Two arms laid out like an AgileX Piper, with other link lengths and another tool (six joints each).
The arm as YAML. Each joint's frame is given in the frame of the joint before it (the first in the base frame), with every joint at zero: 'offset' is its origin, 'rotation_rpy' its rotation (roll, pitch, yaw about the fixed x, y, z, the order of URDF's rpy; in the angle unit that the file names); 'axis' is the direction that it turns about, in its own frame. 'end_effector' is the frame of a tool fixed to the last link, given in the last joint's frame.
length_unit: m
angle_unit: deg
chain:
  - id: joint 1
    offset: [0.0, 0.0, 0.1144]
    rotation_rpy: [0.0, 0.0, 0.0]
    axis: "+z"
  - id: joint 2
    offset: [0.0, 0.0, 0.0]
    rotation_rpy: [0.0, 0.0, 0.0]
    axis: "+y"
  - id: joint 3
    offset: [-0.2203, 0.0, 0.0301]
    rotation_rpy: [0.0, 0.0, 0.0]
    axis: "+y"
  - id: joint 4
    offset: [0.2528, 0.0, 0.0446]
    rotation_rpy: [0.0, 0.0, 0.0]
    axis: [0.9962, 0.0, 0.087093]
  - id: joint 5
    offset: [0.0, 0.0, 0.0]
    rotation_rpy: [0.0, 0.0, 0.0]
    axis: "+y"
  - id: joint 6
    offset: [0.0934, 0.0, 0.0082]
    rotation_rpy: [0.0, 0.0, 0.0]
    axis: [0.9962, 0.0, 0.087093]
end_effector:
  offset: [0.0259, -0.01, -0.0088]
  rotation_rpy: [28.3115, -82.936, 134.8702]
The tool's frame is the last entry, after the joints.
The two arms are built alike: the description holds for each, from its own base.
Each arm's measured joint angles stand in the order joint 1, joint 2, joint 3, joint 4, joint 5, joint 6.
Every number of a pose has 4 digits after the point. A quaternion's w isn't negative.
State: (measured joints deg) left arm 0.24 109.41 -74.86 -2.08 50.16 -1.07; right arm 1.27 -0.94 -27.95 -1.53 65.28 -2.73
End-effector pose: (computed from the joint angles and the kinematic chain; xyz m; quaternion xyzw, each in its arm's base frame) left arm 0.3460 -0.0123 0.0871 0.9805 0.0516 0.0972 0.1627; right arm 0.0751 -0.0118 0.2315 0.8544 -0.0038 0.4925 0.1659
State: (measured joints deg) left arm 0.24 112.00 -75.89 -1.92 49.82 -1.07; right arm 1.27 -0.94 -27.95 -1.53 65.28 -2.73
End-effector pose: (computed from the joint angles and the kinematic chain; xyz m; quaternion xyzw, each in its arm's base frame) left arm 0.3493 -0.0120 0.0758 0.9817 0.0526 0.0867 0.1610; right arm 0.0751 -0.0118 0.2315 0.8544 -0.0038 0.4925 0.1659
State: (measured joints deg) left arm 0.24 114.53 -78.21 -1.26 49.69 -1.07; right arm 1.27 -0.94 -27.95 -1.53 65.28 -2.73
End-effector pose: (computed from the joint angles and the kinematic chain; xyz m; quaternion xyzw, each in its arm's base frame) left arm 0.3570 -0.0109 0.0697 0.9827 0.0494 0.0858 0.1564; right arm 0.0751 -0.0118 0.2315 0.8544 -0.0038 0.4925 0.1659
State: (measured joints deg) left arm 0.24 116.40 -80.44 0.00 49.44 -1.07; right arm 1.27 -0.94 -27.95 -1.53 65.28 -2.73
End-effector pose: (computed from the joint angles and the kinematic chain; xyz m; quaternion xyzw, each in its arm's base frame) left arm 0.3649 -0.0087 0.0671 0.9839 0.0422 0.0906 0.1478; right arm 0.0751 -0.0118 0.2315 0.8544 -0.0038 0.4925 0.1659
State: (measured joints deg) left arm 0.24 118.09 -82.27 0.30 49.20 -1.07; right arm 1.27 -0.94 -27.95 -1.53 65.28 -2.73
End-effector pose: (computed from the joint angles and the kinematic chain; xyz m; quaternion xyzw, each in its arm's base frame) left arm 0.3713 -0.0081 0.0639 0.9840 0.0402 0.0937 0.1459; right arm 0.0751 -0.0118 0.2315 0.8544 -0.0038 0.4925 0.1659
